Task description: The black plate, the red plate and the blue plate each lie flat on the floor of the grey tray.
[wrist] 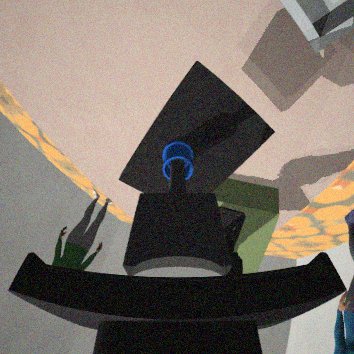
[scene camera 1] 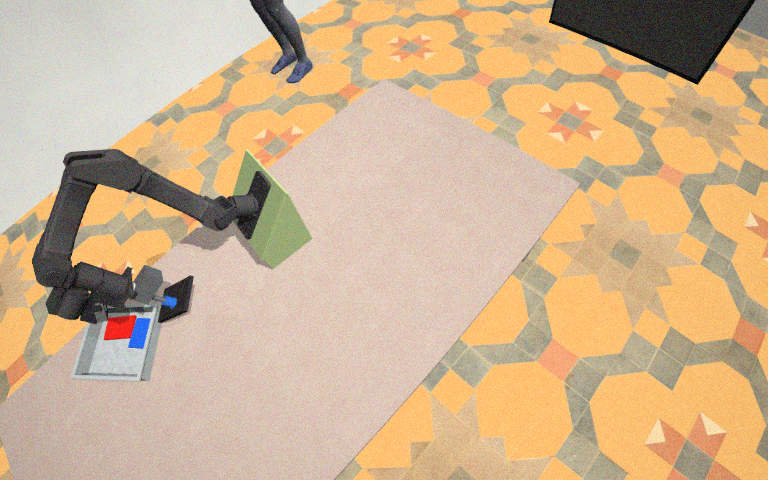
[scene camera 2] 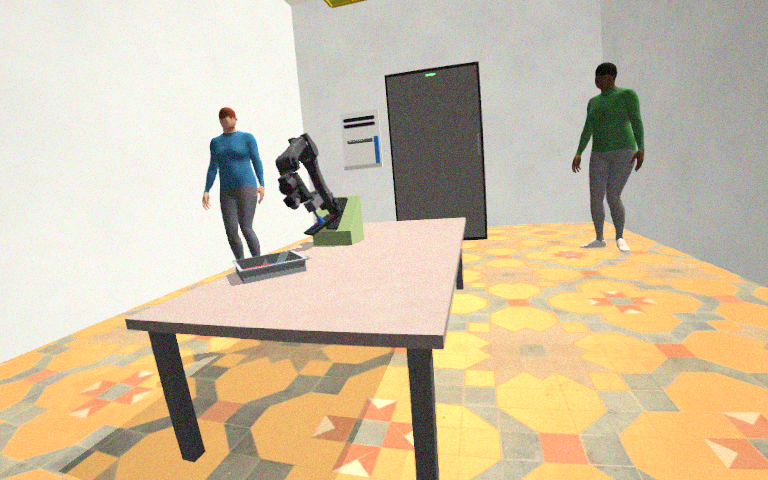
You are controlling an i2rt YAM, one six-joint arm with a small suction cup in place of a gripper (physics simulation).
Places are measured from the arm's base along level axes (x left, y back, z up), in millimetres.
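Pixels of known places: hand at its tool point: (wrist: 176, 148) (scene camera 1: 177, 304) (scene camera 2: 323, 225); arm's base at its link origin: (scene camera 1: 254, 205) (scene camera 2: 337, 213).
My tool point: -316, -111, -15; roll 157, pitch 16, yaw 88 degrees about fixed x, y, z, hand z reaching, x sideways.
Observation:
For each thing: its top centre in the pictures, then the offset to it from my tool point, as dx, dy, dz. Level surfaces: height alone.
- grey tray at its top centre: (scene camera 1: 114, 340) (scene camera 2: 268, 259) -254, +103, -91
- red plate at its top centre: (scene camera 1: 118, 327) -248, +163, -128
- blue plate at its top centre: (scene camera 1: 140, 332) -190, +96, -128
- pinkish table at its surface level: dz -141
The black plate (scene camera 1: 182, 294) (scene camera 2: 313, 229) (wrist: 220, 105) hangs tilted from my suction cup (scene camera 1: 168, 301) (scene camera 2: 320, 220) (wrist: 178, 160), above the table between the tray and the green base. The grey tray (scene camera 1: 149, 362) (scene camera 2: 271, 273) (wrist: 306, 25) stands on the table; a corner of it shows at the top right of the wrist view. The red plate (scene camera 1: 120, 327) and the blue plate (scene camera 1: 139, 332) lie side by side inside the tray, apparently flat. In scene camera 2 the tray's wall hides most of them. The black plate is apart from the tray.
The green wedge-shaped base (scene camera 1: 283, 226) (scene camera 2: 338, 237) (wrist: 255, 195) carries my arm and stands beyond the tray on the pinkish table (scene camera 1: 362, 283) (scene camera 2: 362, 294). Shadows of the arm and the plate fall on the table. Two people stand in the room, away from the table.

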